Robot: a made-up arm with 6 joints. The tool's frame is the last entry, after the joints.
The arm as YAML. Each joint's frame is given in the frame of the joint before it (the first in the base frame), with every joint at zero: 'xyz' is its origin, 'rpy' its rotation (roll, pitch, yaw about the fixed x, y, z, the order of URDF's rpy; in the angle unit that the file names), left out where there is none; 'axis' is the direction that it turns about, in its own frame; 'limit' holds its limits. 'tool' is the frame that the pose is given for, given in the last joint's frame.
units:
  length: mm
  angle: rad
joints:
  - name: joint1
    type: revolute
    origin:
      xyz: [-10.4, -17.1, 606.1]
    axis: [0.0, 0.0, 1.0]
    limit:
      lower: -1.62
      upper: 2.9
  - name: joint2
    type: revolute
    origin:
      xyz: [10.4, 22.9, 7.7]
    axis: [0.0, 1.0, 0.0]
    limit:
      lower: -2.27
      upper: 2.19
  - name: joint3
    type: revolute
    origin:
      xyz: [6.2, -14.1, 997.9]
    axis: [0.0, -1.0, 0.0]
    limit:
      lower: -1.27
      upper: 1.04
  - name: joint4
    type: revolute
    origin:
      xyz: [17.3, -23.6, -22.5]
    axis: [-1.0, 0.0, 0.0]
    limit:
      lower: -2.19
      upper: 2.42
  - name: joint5
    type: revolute
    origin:
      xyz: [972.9, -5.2, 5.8]
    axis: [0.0, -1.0, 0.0]
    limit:
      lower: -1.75
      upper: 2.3
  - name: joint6
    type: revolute
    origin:
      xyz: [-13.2, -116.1, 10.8]
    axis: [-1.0, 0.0, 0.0]
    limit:
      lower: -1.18
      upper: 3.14
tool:
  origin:
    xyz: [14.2, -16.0, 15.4]
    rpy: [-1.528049, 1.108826, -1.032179]
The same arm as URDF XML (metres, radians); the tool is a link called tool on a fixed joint. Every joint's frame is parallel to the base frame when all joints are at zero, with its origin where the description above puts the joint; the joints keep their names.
<robot name="arm">
  <link name="base"/>
  <link name="link1"/>
  <link name="link2"/>
  <link name="link3"/>
  <link name="link4"/>
  <link name="link5"/>
  <link name="link6"/>
  <link name="tool"/>
  <joint name="joint1" type="revolute">
    <parent link="base"/>
    <child link="link1"/>
    <origin xyz="-0.0104 -0.0171 0.6061" rpy="0.0000 0.0000 0.0000"/>
    <axis xyz="0 0 1"/>
    <limit lower="-1.6200" upper="2.9000"/>
  </joint>
  <joint name="joint2" type="revolute">
    <parent link="link1"/>
    <child link="link2"/>
    <origin xyz="0.0104 0.0229 0.0077" rpy="0.0000 0.0000 0.0000"/>
    <axis xyz="0 1 0"/>
    <limit lower="-2.2700" upper="2.1900"/>
  </joint>
  <joint name="joint3" type="revolute">
    <parent link="link2"/>
    <child link="link3"/>
    <origin xyz="0.0062 -0.0141 0.9979" rpy="0.0000 0.0000 0.0000"/>
    <axis xyz="0 -1 0"/>
    <limit lower="-1.2700" upper="1.0400"/>
  </joint>
  <joint name="joint4" type="revolute">
    <parent link="link3"/>
    <child link="link4"/>
    <origin xyz="0.0173 -0.0236 -0.0225" rpy="0.0000 0.0000 0.0000"/>
    <axis xyz="-1 0 0"/>
    <limit lower="-2.1900" upper="2.4200"/>
  </joint>
  <joint name="joint5" type="revolute">
    <parent link="link4"/>
    <child link="link5"/>
    <origin xyz="0.9729 -0.0052 0.0058" rpy="0.0000 0.0000 0.0000"/>
    <axis xyz="0 -1 0"/>
    <limit lower="-1.7500" upper="2.3000"/>
  </joint>
  <joint name="joint6" type="revolute">
    <parent link="link5"/>
    <child link="link6"/>
    <origin xyz="-0.0132 -0.1161 0.0108" rpy="0.0000 0.0000 0.0000"/>
    <axis xyz="-1 0 0"/>
    <limit lower="-1.1800" upper="3.1400"/>
  </joint>
  <joint name="tool_joint" type="fixed">
    <parent link="link6"/>
    <child link="tool"/>
    <origin xyz="0.0142 -0.0160 0.0154" rpy="-1.5280 1.1088 -1.0322"/>
  </joint>
</robot>

